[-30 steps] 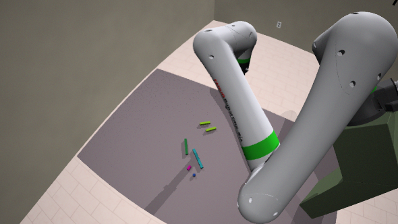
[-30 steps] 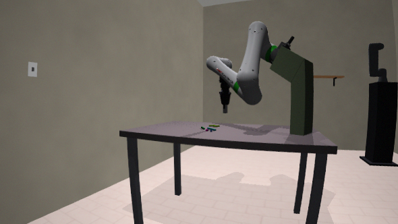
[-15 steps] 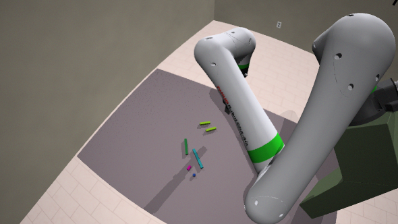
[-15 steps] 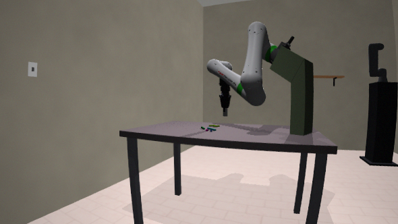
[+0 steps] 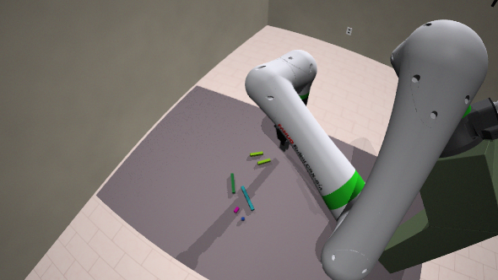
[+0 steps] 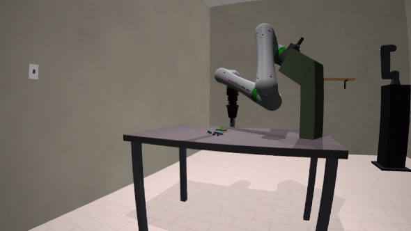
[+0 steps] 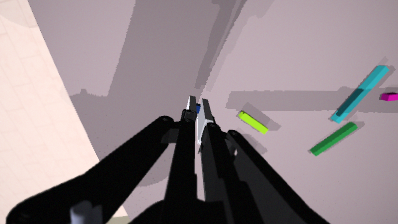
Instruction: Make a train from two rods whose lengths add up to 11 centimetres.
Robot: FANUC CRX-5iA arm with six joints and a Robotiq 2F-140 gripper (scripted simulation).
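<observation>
Now: the turquoise rod 20 mm ahead of my hand, 250 mm to the left of it and 50 mm below it. From my hand the other things lie so: magenta rod: 40 mm ahead, 310 mm to the left, 50 mm below; green rod: 100 mm ahead, 220 mm to the left, 50 mm below.
</observation>
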